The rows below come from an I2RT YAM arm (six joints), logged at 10 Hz.
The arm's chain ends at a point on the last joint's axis. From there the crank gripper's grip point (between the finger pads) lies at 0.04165 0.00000 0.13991 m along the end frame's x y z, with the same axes.
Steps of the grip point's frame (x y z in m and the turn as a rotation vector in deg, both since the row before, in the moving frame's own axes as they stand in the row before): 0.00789 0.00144 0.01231 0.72 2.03 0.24; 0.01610 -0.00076 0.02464 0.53 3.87 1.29; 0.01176 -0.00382 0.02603 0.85 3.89 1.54; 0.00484 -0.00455 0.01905 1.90 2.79 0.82; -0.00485 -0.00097 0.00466 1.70 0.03 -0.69; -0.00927 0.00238 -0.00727 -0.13 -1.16 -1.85; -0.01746 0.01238 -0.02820 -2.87 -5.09 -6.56
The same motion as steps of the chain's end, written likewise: 0.00296 0.00300 0.01388 0.72 2.03 0.24; 0.00675 -0.00052 0.02777 0.53 3.87 1.29; 0.00235 -0.00301 0.02918 0.85 3.89 1.54; -0.00195 -0.00059 0.02131 1.90 2.79 0.82; -0.00490 0.00368 0.00475 1.70 0.03 -0.69; -0.00641 0.00336 -0.00809 -0.13 -1.16 -1.85; -0.00504 0.00935 -0.03128 -2.87 -5.09 -6.56
